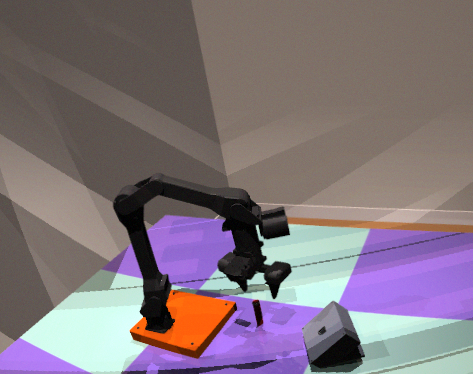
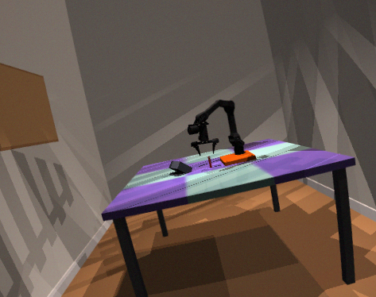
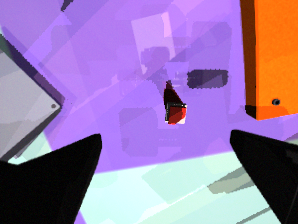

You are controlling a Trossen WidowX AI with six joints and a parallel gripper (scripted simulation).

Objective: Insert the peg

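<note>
My gripper tip is now 10 mm past the red peg, 10 mm to the left of it and 40 mm above it. The rest, counted from my gripper tip: sloped panel (190 mm ahead, 70 mm to the right, 60 mm below).
</note>
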